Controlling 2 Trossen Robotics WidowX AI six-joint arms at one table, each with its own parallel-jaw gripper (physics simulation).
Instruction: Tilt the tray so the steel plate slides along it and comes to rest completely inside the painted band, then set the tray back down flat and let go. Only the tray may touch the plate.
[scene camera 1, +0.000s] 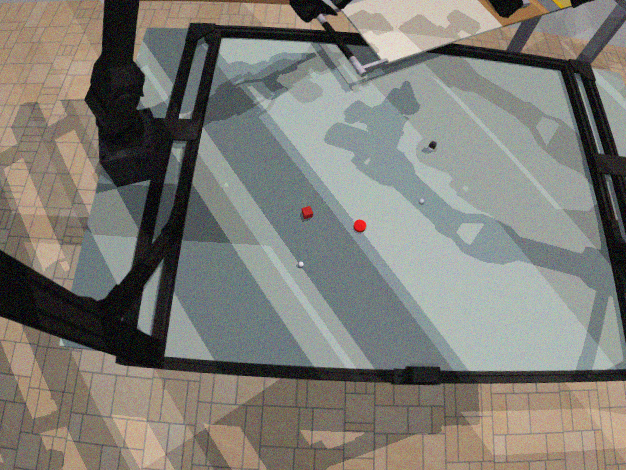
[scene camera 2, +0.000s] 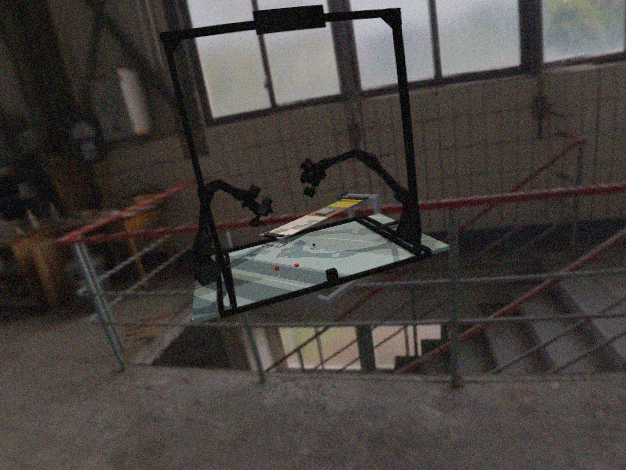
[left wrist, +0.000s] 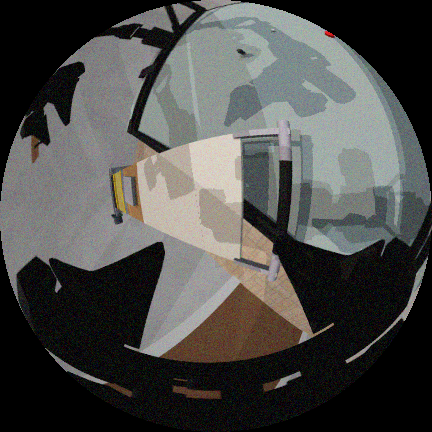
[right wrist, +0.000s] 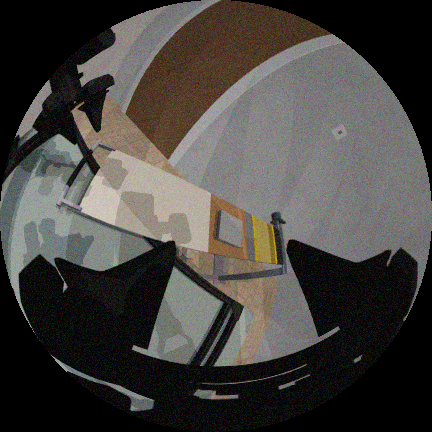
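The long tray (scene camera 1: 404, 35) (left wrist: 215, 155) (right wrist: 195, 210) has a cream surface, then an orange section, a grey strip and the yellow painted band (scene camera 2: 345, 203) (left wrist: 119, 192) (right wrist: 264, 242). The square steel plate (left wrist: 129, 191) (right wrist: 230, 228) lies on the orange section, outside the yellow band, with the grey strip between. A black bar handle (scene camera 1: 343, 48) (left wrist: 284, 200) with pale ends is at the tray's cream end. My left gripper (scene camera 2: 263, 212) (left wrist: 220, 245) is open and empty above that end, apart from the handle. My right gripper (scene camera 2: 306, 182) (right wrist: 233, 246) is open and empty, above the tray.
A red cube (scene camera 1: 307, 212) (scene camera 2: 276, 268) and a red disc (scene camera 1: 359, 225) (scene camera 2: 296, 265) (left wrist: 329, 34) are on the glass table (scene camera 1: 328, 328). Small pale balls (scene camera 1: 300, 264) (scene camera 1: 421, 201) and a small dark object (scene camera 1: 432, 145) (scene camera 2: 313, 244) also show. A black frame (scene camera 1: 293, 369) (scene camera 2: 407, 126) surrounds the workspace.
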